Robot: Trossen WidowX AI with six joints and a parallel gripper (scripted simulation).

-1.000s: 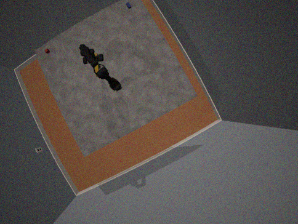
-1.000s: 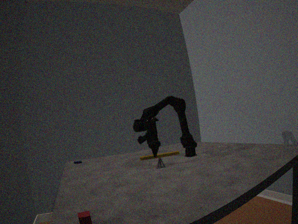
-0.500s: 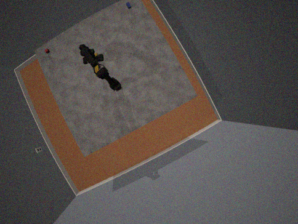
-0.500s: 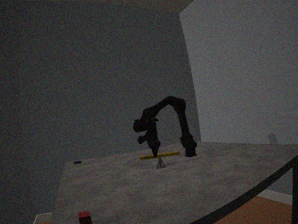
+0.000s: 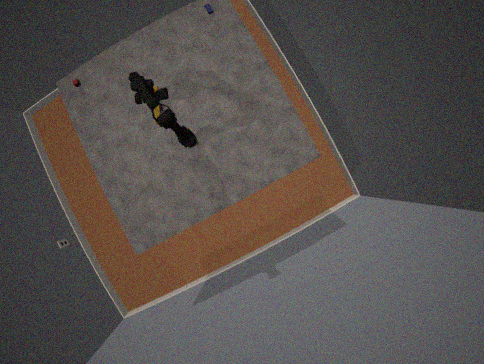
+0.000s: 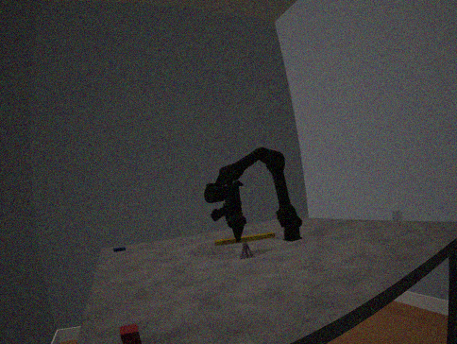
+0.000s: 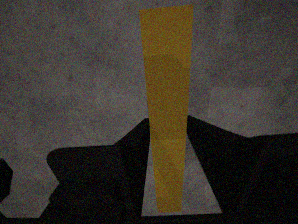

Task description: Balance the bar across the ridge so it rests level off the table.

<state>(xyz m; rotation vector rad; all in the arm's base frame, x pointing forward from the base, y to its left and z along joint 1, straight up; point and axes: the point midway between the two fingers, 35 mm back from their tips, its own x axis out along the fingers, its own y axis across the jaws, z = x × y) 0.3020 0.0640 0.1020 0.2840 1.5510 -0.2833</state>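
Now: the yellow bar 30 mm behind my gripper tip and 10 mm to the left of it. The rest, counted from my gripper tip: small red block (440 mm to the left, 440 mm ahead, 50 mm below); then small blue block (560 mm to the right, 440 mm ahead, 60 mm below).
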